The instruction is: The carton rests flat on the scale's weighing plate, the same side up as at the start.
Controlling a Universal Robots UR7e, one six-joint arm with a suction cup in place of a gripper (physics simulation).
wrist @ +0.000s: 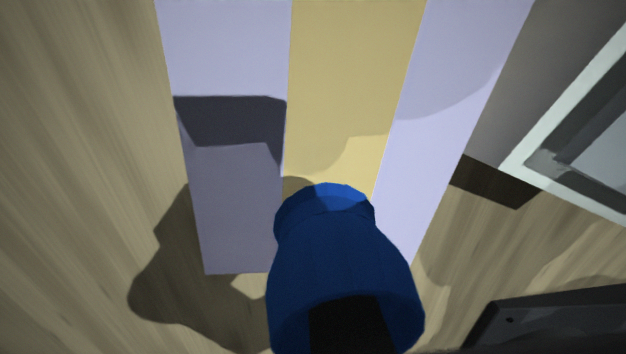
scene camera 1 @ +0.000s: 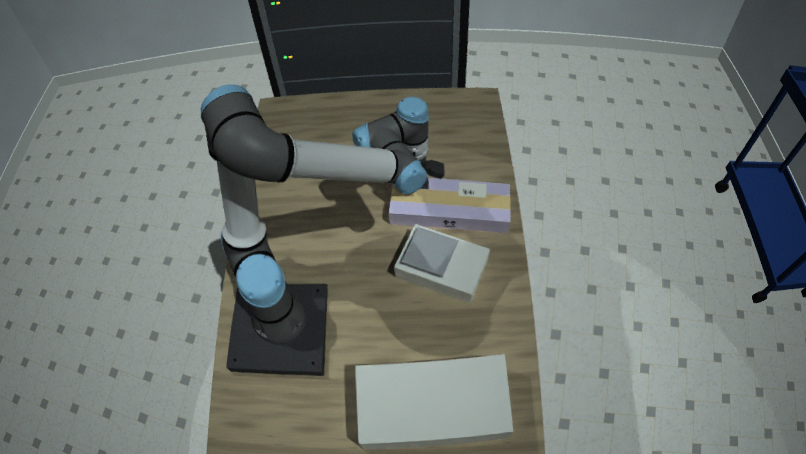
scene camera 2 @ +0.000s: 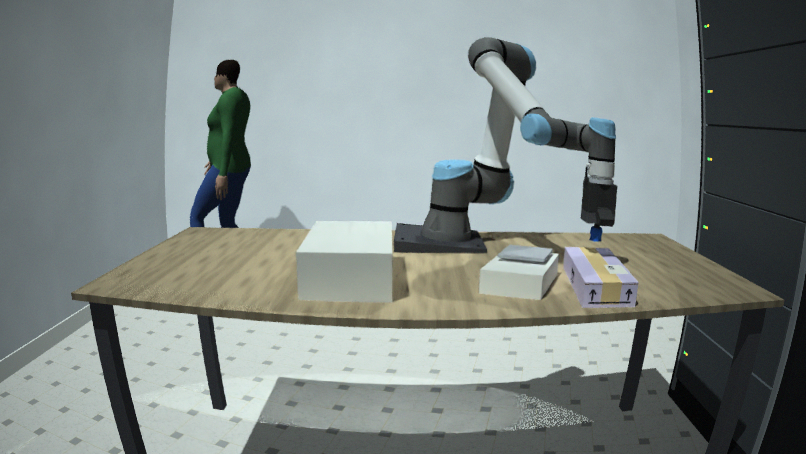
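Pixels of known places: end effector, tool point: (wrist: 325, 228) (scene camera 2: 595, 239); arm's base, origin of the base link: (scene camera 1: 279, 319) (scene camera 2: 446, 236).
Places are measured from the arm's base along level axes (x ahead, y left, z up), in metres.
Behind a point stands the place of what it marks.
The carton (scene camera 1: 428, 214) @[z 0.035, x 0.462, y 0.212 m] (scene camera 2: 603, 273) @[z 0.035, x 0.631, y 0.214 m] (wrist: 345, 75) @[z 0.035, x 0.485, y 0.272 m], lilac with a yellow tape band, lies flat on the table beside the scale. Its label faces up and the arrows on its side point up. The scale (scene camera 1: 470, 265) @[z 0.033, x 0.534, y 0.030 m] (scene camera 2: 507, 283) @[z 0.008, x 0.554, y -0.001 m] (wrist: 575, 92) @[z 0.033, x 0.453, y 0.161 m] is a white box standing askew on the table. Its grey weighing plate (scene camera 1: 429, 250) @[z 0.049, x 0.436, y 0.092 m] (scene camera 2: 525, 254) @[z 0.049, x 0.466, y 0.075 m] bears nothing. My gripper, a blue suction cup (scene camera 2: 595, 234) (wrist: 327, 200), hangs above the carton's end nearer the arm's side of the table, with a gap between cup and carton. It holds nothing. The arm hides the cup in scene camera 1.
A large white box (scene camera 1: 434, 400) @[z 0.083, x 0.351, y -0.325 m] (scene camera 2: 345, 276) @[z 0.033, x 0.528, y -0.347 m] stands on the table (scene camera 1: 372, 315) @[z -0.022, x 0.252, y -0.030 m] (scene camera 2: 225, 281) @[z -0.023, x 0.367, y -0.637 m], on the scale's other side from the carton. A dark cabinet (scene camera 1: 366, 50) (scene camera 2: 750, 163) stands past the table's end. A blue cart (scene camera 1: 775, 225) and a person (scene camera 2: 228, 129) are off the table.
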